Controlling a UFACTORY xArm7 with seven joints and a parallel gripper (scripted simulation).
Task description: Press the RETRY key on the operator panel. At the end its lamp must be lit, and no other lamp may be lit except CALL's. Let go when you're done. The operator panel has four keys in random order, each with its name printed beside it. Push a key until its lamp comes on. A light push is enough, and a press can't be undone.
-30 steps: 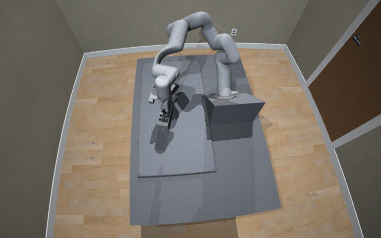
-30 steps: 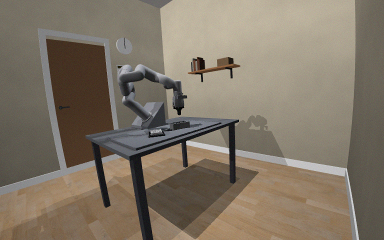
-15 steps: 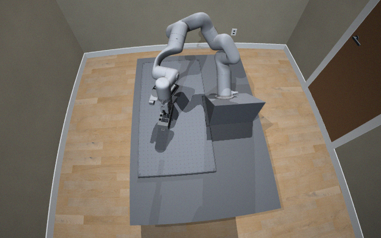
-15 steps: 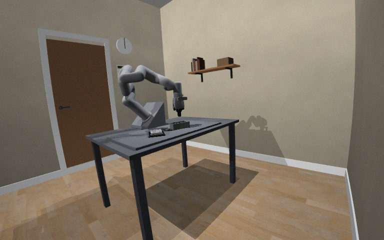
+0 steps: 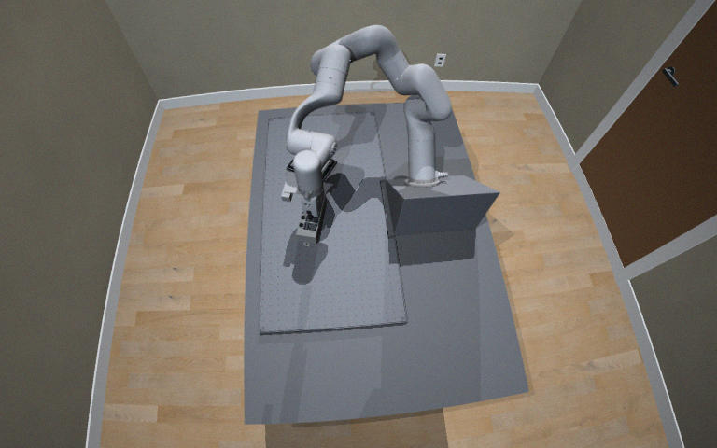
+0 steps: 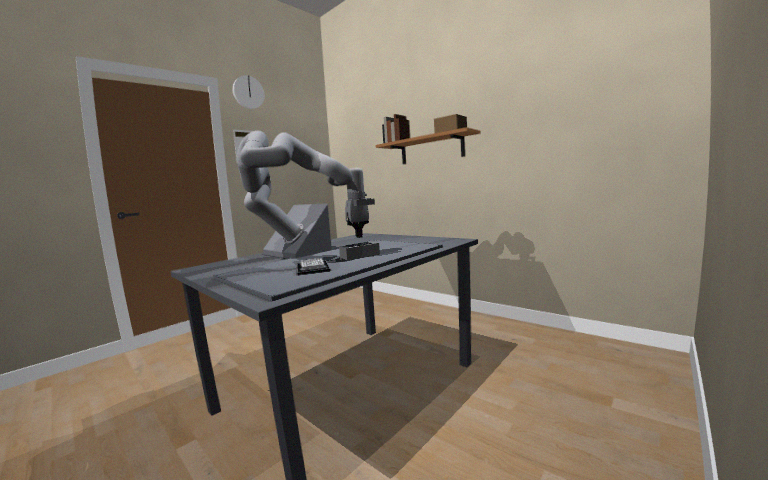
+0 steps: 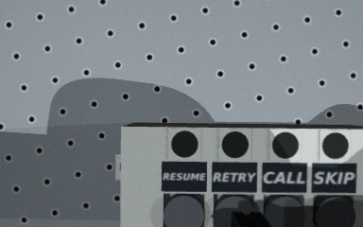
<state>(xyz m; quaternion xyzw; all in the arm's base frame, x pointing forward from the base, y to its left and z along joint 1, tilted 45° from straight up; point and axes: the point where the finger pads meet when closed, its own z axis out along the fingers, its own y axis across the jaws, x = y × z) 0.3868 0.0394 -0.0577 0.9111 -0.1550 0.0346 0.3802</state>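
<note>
Now: the operator panel 6 cm below my hand and 2 cm to the right of it.
</note>
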